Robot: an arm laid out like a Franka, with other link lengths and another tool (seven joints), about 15 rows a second.
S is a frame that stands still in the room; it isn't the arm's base.
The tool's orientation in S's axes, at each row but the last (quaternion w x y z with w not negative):
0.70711, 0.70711, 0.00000, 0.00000
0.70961, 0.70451, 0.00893, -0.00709
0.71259, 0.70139, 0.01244, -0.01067
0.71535, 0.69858, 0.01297, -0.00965
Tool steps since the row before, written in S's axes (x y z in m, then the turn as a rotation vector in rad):
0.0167, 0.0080, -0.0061, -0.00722, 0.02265, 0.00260
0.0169, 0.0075, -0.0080, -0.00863, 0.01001, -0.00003
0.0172, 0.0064, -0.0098, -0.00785, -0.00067, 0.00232
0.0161, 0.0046, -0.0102, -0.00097, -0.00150, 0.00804
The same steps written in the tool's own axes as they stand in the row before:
0.0167, -0.0061, -0.0080, -0.00722, 0.00260, -0.02265
0.0171, -0.0076, -0.0075, -0.00860, -0.00015, -0.01003
0.0175, -0.0091, -0.0065, -0.00792, 0.00205, 0.00068
0.0164, -0.0096, -0.0048, -0.00123, 0.00797, 0.00168

